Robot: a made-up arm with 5 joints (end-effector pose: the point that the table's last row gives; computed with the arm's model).
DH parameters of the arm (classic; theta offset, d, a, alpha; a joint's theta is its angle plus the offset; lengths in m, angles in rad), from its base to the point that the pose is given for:
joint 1: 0 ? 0 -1.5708
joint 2: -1.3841 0 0.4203 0
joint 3: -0.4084 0 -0.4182 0
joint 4: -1.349 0 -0.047 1.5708
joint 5: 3.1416 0.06 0 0
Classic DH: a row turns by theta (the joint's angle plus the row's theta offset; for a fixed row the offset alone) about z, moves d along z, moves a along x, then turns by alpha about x.
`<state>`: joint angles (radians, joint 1 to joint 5).
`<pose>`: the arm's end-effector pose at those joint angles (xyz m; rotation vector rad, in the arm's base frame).
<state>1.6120 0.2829 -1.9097 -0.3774 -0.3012</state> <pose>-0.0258 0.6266 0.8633 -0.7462 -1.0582 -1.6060</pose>
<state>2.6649 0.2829 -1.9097 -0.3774 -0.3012</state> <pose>-0.5572 0.2877 0.8633 -0.1020 -1.1595 -0.6905</pose>
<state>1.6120 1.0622 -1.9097 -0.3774 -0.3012</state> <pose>-0.0345 0.8371 0.2618 -1.2213 -1.7319 -1.1803</pose>
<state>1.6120 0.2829 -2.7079 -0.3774 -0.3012</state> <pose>-0.0150 0.3642 1.1210 -0.2255 -0.3198 -1.8110</pose>
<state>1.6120 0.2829 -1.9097 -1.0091 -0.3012</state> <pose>-0.0239 0.5798 0.8707 -0.3356 -0.4760 -1.7867</pose>
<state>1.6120 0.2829 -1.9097 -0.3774 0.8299</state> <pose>-0.0258 0.6266 0.8633 -1.0714 -0.4417 -0.6214</pose>
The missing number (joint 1, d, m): 0.306
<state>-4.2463 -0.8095 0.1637 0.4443 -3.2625</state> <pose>-0.0593 0.1178 0.3275 -2.6580 1.4243 0.2493</pose>
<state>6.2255 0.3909 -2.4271 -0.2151 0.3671</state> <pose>0.5689 -0.0329 0.9977 -1.2168 0.2624 -2.5777</pose>
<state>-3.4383 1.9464 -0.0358 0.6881 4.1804</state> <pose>0.1252 -0.0383 0.1583 -0.5454 0.4301 -2.3264</pose>
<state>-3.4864 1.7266 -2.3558 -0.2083 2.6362</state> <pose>-0.7401 0.2658 -0.1161 -2.5908 -0.2085 1.0537</pose>
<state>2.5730 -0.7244 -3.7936 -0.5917 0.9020</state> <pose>0.5650 -0.3610 0.5890 1.3245 1.4643 0.2179</pose>
